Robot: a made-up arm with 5 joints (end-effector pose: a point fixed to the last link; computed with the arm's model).
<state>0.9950 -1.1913 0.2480 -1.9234 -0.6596</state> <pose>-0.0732 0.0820 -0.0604 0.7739 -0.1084 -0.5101 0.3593</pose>
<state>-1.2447 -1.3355 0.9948 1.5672 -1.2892</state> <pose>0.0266 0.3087 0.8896 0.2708 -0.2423 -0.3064 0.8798</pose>
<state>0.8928 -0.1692 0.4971 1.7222 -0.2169</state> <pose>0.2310 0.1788 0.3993 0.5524 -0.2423 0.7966 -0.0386</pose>
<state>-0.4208 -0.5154 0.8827 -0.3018 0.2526</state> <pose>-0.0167 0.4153 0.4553 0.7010 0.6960 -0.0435 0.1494</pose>
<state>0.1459 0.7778 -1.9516 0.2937 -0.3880</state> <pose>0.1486 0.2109 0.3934 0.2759 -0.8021 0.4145 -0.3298</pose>
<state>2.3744 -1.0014 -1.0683 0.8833 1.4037</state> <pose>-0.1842 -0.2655 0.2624 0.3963 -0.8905 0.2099 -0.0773</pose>
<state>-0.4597 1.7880 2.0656 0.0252 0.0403</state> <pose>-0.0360 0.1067 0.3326 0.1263 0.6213 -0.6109 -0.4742</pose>
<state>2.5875 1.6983 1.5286 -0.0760 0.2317</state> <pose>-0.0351 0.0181 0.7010 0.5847 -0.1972 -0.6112 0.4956</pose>
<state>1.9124 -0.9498 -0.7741 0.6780 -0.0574</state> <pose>-0.1397 -0.0930 0.1632 0.0366 -0.9474 0.3131 0.0548</pose>
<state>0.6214 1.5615 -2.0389 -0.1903 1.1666</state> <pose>0.0114 0.0049 0.4950 0.6675 -0.5035 0.0528 -0.5461</pose>
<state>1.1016 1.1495 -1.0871 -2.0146 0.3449</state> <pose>0.0431 -0.1551 0.6774 0.3081 -0.7950 -0.3188 0.4141</pose>
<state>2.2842 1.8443 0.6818 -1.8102 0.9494</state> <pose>-0.0515 0.0640 0.8985 0.2714 0.3692 0.5891 -0.6656</pose>
